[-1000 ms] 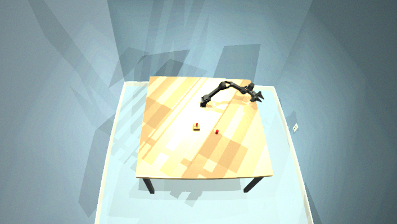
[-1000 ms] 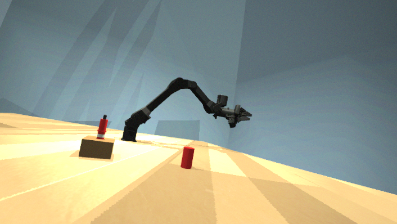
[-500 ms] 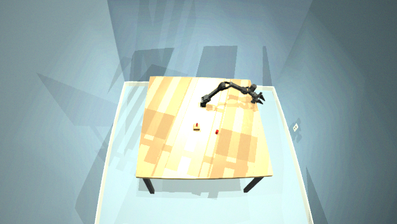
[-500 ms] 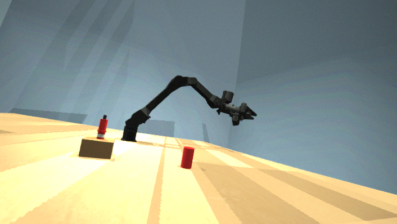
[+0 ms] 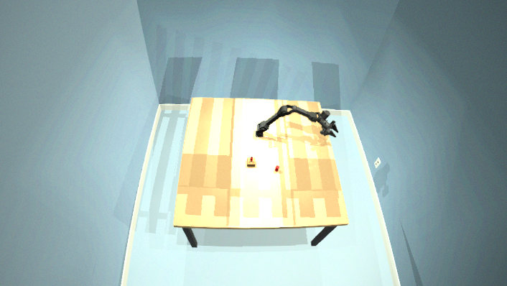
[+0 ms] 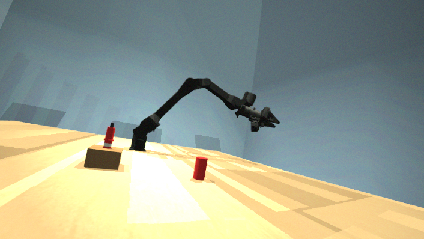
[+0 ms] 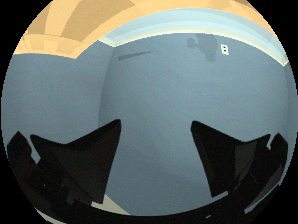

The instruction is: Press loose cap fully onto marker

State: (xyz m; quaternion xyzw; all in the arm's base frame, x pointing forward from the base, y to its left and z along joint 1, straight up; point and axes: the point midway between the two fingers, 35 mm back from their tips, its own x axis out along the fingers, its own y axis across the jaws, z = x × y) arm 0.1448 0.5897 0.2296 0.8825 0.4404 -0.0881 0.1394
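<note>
Right now my gripper tip is 490 mm to the left of the red cap, 200 mm short of it and 190 mm above it. The rest, counted from my gripper tip: brown holder block 700 mm to the right, 200 mm below, 140 mm ahead.
</note>
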